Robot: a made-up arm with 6 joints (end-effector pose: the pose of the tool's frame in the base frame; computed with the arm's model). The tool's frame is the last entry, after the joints.
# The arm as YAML. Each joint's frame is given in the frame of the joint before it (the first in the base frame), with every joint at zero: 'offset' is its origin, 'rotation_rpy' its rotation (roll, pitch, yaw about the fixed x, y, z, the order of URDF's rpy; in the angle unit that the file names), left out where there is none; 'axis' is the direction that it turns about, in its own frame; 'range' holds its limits. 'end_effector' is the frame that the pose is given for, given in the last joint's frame.
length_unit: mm
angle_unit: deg
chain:
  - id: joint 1
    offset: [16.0, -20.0, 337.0]
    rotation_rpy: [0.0, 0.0, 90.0]
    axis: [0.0, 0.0, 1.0]
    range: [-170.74, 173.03]
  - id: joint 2
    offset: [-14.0, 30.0, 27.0]
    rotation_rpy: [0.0, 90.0, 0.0]
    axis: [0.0, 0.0, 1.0]
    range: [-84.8, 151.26]
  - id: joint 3
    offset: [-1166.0, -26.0, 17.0]
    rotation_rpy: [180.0, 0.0, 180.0]
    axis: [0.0, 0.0, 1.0]
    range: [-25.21, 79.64]
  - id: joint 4
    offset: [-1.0, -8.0, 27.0]
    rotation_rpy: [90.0, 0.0, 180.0]
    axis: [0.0, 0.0, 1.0]
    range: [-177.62, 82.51]
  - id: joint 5
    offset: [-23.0, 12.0, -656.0]
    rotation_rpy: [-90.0, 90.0, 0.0]
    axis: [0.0, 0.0, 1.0]
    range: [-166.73, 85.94]
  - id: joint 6
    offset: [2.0, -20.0, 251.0]
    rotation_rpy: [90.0, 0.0, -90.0]
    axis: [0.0, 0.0, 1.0]
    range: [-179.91, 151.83]
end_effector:
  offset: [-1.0, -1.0, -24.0]
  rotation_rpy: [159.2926, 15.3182, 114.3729]
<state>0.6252 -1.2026 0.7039 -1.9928 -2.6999 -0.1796</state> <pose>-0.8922 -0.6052 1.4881 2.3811 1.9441 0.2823</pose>
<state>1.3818 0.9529 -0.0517 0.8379 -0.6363 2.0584</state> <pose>0.4924 1.3697 0.5517 0.0155 2.3480 0.4626</pose>
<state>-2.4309 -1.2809 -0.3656 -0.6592 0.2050 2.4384</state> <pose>0.3112 0.5461 1.1769 -0.1270 -0.7146 -0.1246</pose>
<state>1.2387 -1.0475 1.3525 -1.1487 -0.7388 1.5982</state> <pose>-0.3104 -1.3412 1.6012 0.2414 -0.4277 -1.5980</pose>
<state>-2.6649 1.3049 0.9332 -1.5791 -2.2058 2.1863</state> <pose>-1.4173 -0.7190 0.1701 -1.8435 1.4500 -1.8690</pose>
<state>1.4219 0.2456 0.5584 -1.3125 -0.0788 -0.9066</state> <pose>0.2587 0.9671 1.4581 -0.9060 0.6625 1.6894</pose>
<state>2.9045 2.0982 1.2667 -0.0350 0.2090 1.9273</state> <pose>-1.3067 0.5944 -0.7598 0.3642 -2.2372 -1.0697</pose>
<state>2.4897 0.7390 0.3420 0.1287 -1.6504 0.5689</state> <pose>-0.9081 1.0421 0.9888 1.2005 1.8679 0.2925</pose>
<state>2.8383 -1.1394 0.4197 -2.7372 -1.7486 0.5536</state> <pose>0.8734 -0.5148 1.5139 2.0165 -1.6474 1.3782</pose>
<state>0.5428 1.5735 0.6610 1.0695 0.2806 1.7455</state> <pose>1.5839 0.7608 -0.0718 1.0056 1.9778 1.2644</pose>
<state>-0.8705 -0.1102 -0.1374 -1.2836 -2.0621 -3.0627</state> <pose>0.2514 -0.4674 1.2572 -1.9647 -1.4636 -1.7364</pose>
